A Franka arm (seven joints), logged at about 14 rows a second.
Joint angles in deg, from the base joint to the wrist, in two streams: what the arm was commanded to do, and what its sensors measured. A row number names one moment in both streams.
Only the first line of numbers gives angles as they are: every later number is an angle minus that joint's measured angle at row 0.
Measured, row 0:
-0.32 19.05 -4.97 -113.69 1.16 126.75 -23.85
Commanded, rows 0 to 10:
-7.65 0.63 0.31 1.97 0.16 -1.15 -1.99
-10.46 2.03 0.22 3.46 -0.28 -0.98 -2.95
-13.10 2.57 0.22 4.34 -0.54 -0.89 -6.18
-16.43 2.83 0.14 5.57 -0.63 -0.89 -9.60
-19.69 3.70 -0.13 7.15 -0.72 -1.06 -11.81
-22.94 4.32 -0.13 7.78 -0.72 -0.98 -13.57
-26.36 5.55 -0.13 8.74 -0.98 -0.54 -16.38
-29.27 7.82 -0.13 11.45 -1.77 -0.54 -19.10
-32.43 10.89 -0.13 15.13 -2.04 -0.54 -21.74
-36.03 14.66 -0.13 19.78 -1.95 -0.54 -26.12
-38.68 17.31 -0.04 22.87 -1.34 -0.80 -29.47
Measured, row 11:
-33.90 9.72 -1.10 13.47 -1.37 0.19 -24.23
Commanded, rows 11 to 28:
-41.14 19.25 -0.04 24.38 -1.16 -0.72 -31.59
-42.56 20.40 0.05 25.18 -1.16 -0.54 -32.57
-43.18 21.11 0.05 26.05 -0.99 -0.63 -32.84
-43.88 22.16 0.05 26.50 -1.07 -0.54 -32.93
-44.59 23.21 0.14 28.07 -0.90 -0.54 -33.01
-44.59 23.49 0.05 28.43 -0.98 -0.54 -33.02
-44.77 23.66 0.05 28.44 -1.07 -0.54 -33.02
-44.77 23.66 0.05 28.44 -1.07 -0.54 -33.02
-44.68 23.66 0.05 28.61 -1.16 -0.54 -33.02
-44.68 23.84 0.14 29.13 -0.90 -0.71 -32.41
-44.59 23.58 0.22 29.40 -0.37 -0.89 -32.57
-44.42 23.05 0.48 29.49 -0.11 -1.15 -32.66
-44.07 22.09 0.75 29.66 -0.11 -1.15 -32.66
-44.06 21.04 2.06 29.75 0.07 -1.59 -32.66
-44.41 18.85 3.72 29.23 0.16 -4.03 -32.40
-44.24 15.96 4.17 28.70 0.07 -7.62 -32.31
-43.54 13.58 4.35 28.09 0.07 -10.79 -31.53
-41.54 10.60 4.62 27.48 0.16 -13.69 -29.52
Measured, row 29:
-43.44 17.58 4.01 30.39 -0.59 -8.59 -31.64
